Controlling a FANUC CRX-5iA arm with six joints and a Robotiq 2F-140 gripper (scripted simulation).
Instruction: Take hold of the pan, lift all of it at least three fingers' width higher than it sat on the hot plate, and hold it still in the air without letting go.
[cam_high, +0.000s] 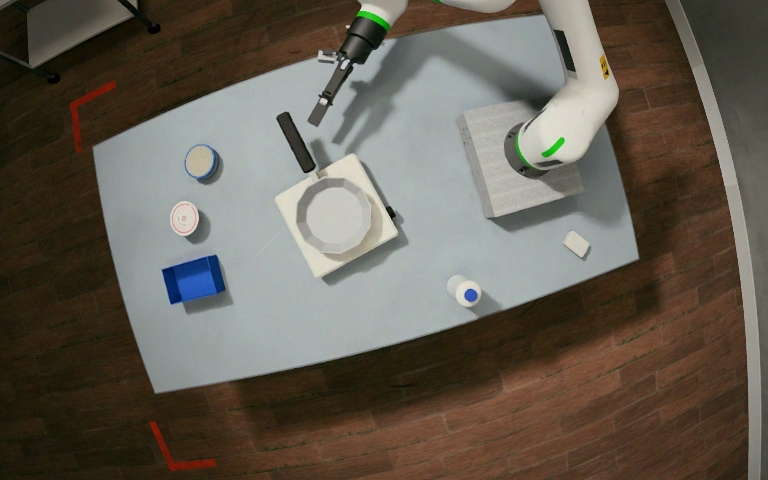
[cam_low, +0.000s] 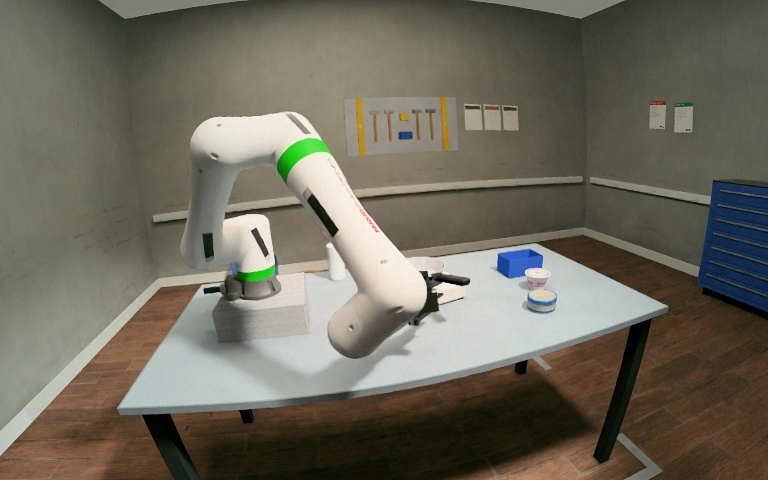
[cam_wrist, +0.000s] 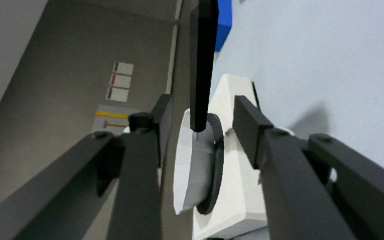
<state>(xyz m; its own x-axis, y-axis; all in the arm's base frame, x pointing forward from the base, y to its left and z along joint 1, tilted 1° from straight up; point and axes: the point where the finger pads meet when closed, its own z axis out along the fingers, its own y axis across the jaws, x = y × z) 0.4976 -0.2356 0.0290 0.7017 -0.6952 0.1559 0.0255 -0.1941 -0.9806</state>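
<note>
Right now my hand is 50 mm short of the grey pan, 190 mm to the right of it and 40 mm above it. Also, from my hand: white hot plate (20 mm ahead, 250 mm to the left, 100 mm below); blue bin (490 mm ahead, 290 mm to the left, 110 mm below); white bottle (210 mm behind, 530 mm to the left, 50 mm below).
</note>
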